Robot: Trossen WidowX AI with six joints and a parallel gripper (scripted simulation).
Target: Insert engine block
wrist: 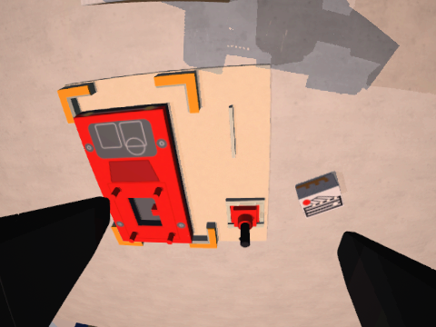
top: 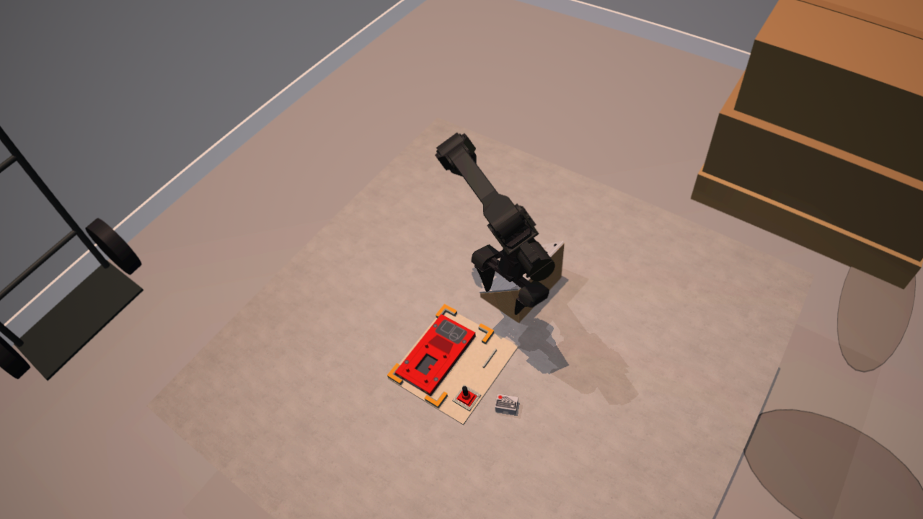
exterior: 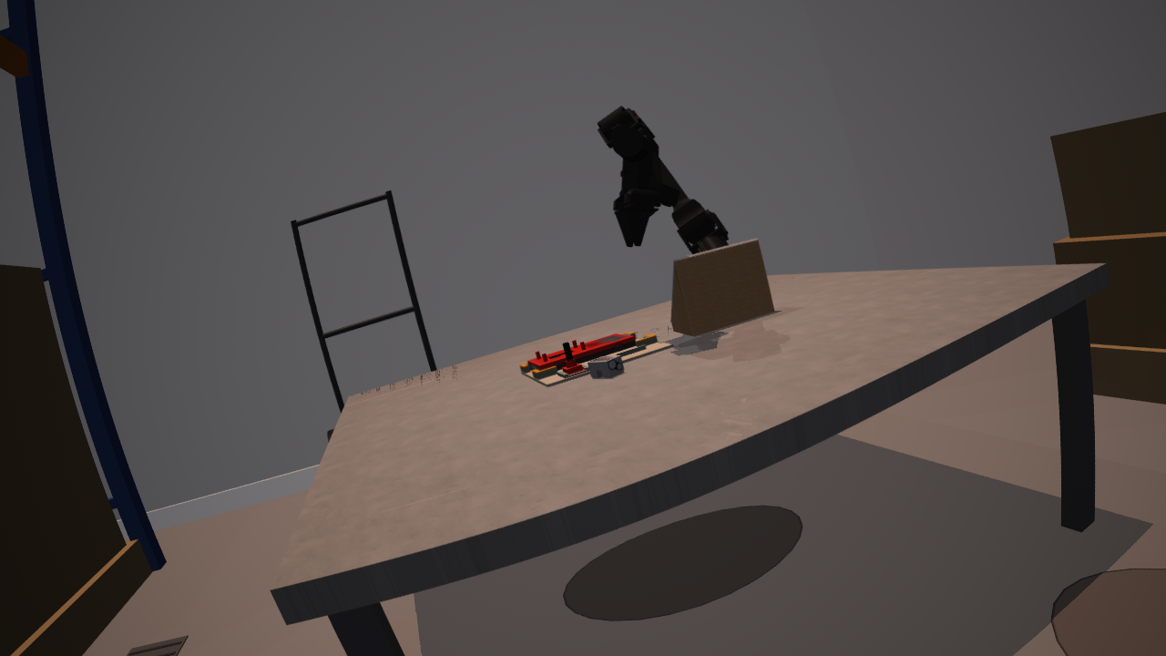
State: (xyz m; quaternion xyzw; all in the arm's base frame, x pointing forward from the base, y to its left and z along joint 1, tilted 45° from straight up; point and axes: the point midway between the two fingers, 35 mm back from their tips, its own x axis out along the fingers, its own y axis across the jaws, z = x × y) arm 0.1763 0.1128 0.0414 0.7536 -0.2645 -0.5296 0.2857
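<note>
Right now my gripper tip is 190 mm above the engine block, 130 mm short of it and 120 mm to the right of it. The rest, counted from my gripper tip: small base (170 mm ahead, 160 mm below, 20 mm to the left).
</note>
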